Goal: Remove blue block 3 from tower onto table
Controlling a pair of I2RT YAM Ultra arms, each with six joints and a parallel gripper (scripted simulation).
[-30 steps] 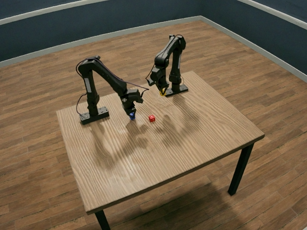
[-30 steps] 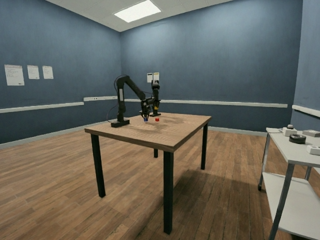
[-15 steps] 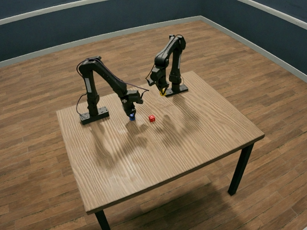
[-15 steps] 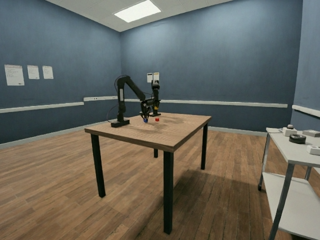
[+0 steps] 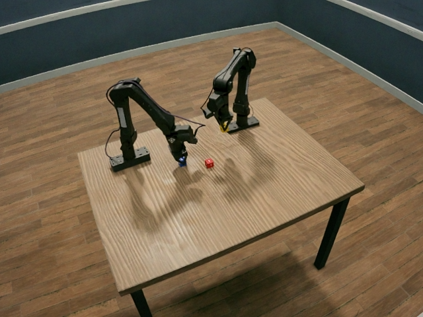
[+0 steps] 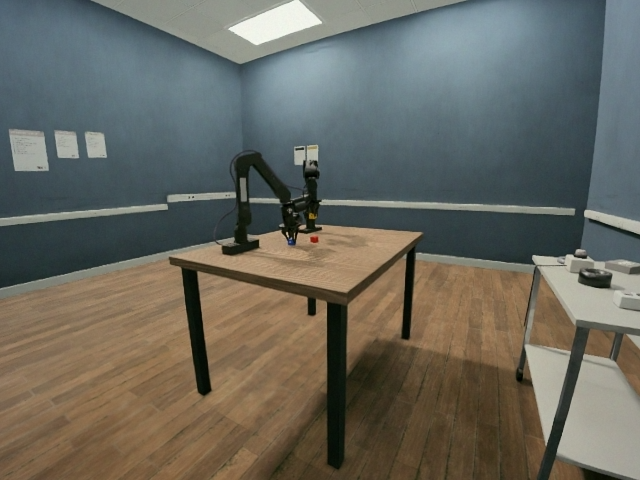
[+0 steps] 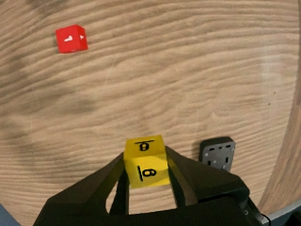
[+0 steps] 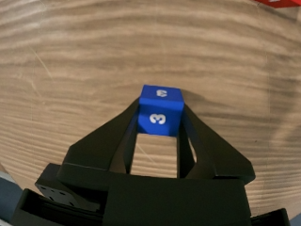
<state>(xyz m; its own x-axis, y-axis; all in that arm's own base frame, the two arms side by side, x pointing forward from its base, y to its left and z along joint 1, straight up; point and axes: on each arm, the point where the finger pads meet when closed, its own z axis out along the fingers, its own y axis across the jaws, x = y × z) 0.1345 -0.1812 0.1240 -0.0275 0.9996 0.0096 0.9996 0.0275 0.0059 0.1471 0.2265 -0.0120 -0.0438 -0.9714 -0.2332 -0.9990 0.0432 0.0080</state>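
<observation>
Now: the blue block right at my right hand.
</observation>
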